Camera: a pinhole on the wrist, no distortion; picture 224 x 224 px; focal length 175.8 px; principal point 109.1 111.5 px. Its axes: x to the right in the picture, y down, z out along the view. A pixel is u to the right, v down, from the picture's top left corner.
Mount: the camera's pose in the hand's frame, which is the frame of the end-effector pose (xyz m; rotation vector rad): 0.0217 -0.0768 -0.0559 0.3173 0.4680 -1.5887
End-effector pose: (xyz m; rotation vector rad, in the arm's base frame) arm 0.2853 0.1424 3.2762 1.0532 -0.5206 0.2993
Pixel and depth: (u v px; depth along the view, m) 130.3 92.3 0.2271
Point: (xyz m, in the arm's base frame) 0.3600 -0.0728 3.1793
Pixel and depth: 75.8 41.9 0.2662
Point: 0.2547 -0.1176 3.2104
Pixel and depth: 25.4 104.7 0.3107
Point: 0.2929 -0.1563 3.3418
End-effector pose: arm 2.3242 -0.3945 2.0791 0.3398 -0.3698 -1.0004
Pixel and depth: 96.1 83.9 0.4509
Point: 1.9607 -0.5537 2.2833
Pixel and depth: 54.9 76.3 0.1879
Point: 2.1771 -0.4694 2.1531
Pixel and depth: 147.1 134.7 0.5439
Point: 1.8947 -0.7617 2.2191
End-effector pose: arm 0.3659 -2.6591 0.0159 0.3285 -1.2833 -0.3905
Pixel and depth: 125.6 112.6 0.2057
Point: 0.2448 -2.8495 -0.0087
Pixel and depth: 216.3 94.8 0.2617
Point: 0.2368 -2.9671 -0.1067
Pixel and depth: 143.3 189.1 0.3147
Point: 0.2100 -2.9984 0.0872
